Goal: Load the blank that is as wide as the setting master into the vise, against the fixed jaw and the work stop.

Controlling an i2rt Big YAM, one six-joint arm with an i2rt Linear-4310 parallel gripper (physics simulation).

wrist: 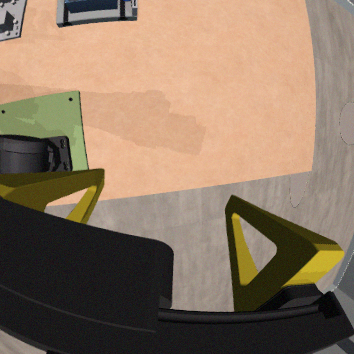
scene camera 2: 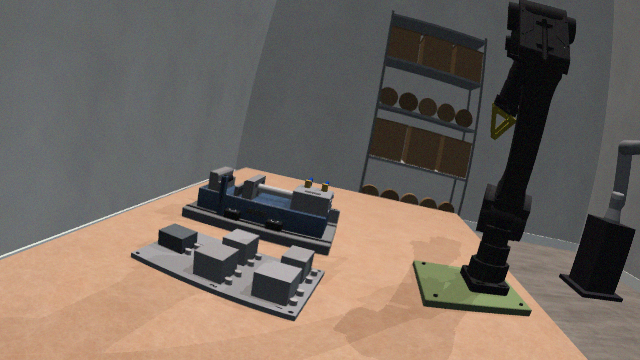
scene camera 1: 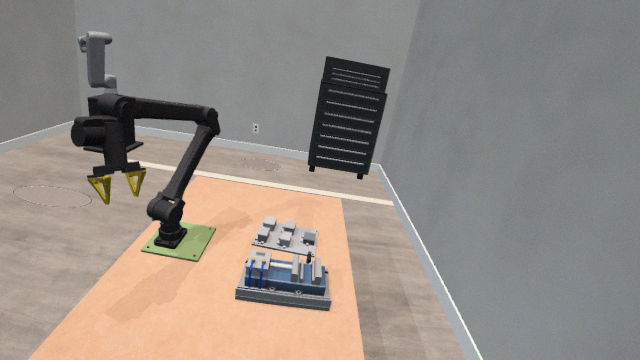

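Pixels of known places: gripper, fingertip midpoint: (wrist: 167, 189) (scene camera 2: 492, 136) (scene camera 1: 122, 200); arm's base, origin of the base link: (wrist: 46, 155) (scene camera 2: 482, 283) (scene camera 1: 171, 238).
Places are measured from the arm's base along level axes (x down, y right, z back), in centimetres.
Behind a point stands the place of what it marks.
Observation:
My gripper (scene camera 1: 121, 199) @(x -28.6, y 24.0, z 1.1 cm) (wrist: 167, 189) @(x -28.6, y 24.0, z 1.1 cm) is open and empty, high beyond the arm's base, far from the blanks and vise. A grey plate (scene camera 1: 272, 244) @(x 0.3, y -8.0, z -38.5 cm) (scene camera 2: 150, 255) @(x 0.3, y -22.2, z -54.0 cm) (wrist: 16, 31) @(x 0.3, y -7.1, z -31.6 cm) carries several light grey blocks, among them one (scene camera 1: 285, 239) @(x -3.2, y -7.9, z -43.4 cm) (scene camera 2: 216, 261) @(x -2.8, y -22.7, z -42.9 cm) and another (scene camera 2: 277, 282) @(x -2.8, y -23.2, z -34.5 cm), plus a darker block (scene camera 1: 309, 238) @(x -2.1, y -12.9, z -52.9 cm) (scene camera 2: 177, 237) @(x -2.1, y -17.3, z -51.7 cm). Their widths differ; I cannot tell which matches the master. The blue vise (scene camera 1: 282, 275) @(x -4.9, y 14.8, z -45.0 cm) (scene camera 2: 270, 212) @(x -3.6, y 6.9, z -43.3 cm) (wrist: 92, 6) @(x -2.4, y 12.9, z -33.2 cm) has an end jaw (scene camera 1: 316, 271) @(x -8.4, y 14.4, z -55.6 cm) (scene camera 2: 221, 179) @(x -7.9, y 4.5, z -53.4 cm) and a rod-driven jaw (scene camera 1: 295, 268) @(x -8.5, y 14.6, z -48.8 cm) (scene camera 2: 254, 187) @(x -7.3, y 8.1, z -47.5 cm), with no block between them. A dark upright post (scene camera 1: 309, 257) @(x -8.4, y 7.7, z -53.0 cm) (scene camera 2: 224, 195) @(x -5.0, y 4.7, z -52.3 cm) stands at its side.
The arm stands on a green base plate (scene camera 1: 200, 245) @(x 0.0, y 0.9, z -12.2 cm) (scene camera 2: 450, 303) @(x 0.1, y -12.3, z -9.3 cm) (wrist: 65, 115) @(x 0.1, y 5.8, z -8.7 cm). Blue hoses (scene camera 1: 250, 275) @(x -7.4, y 19.9, z -35.5 cm) run down the vise's cylinder end. A dark drawer cabinet (scene camera 1: 347, 120), a shelf rack (scene camera 2: 435, 31) and another arm (scene camera 1: 96, 60) (scene camera 2: 622, 170) stand away from the table.

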